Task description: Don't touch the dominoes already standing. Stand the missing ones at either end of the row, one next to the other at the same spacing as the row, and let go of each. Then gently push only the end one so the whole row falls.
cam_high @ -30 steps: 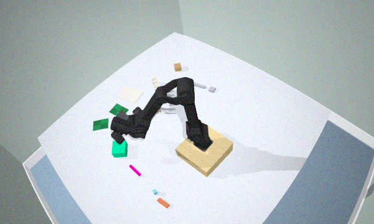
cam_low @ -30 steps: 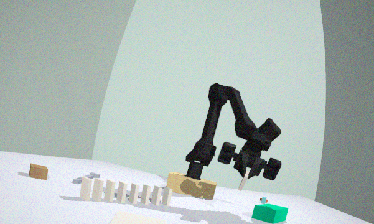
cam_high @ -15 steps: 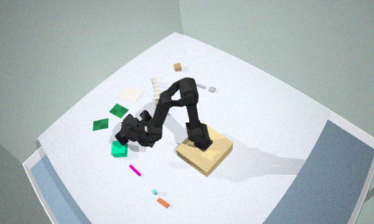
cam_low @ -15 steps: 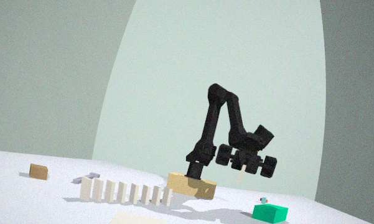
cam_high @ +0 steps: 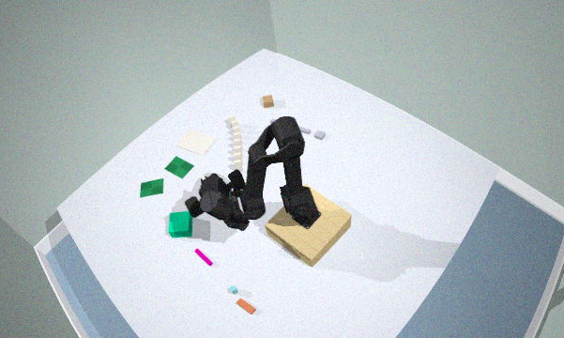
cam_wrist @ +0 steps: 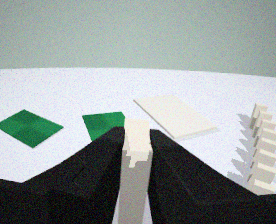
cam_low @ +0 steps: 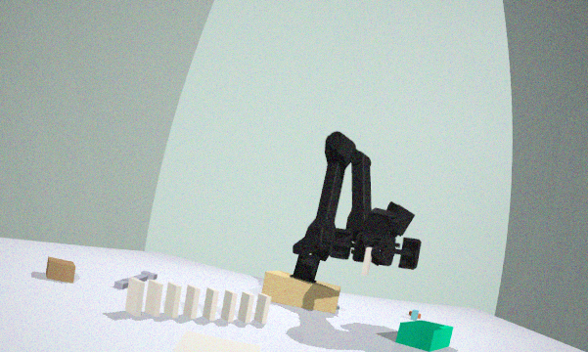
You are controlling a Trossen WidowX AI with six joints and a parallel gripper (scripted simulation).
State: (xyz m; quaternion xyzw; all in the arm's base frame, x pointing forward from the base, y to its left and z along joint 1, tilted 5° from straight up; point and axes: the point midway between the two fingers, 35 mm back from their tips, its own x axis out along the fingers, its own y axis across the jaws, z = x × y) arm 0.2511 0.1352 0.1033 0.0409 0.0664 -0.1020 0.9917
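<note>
Right now the green block is 3 cm ahead of my gripper tip, 13 cm to the left of it and 14 cm below it. The rest, counted from my gripper tip: magenta stick (11 cm behind, 16 cm to the left, 15 cm below); then cream flat tile (30 cm ahead, 15 cm to the right, 16 cm below); then cyan cube (27 cm behind, 17 cm to the left, 14 cm below).
</note>
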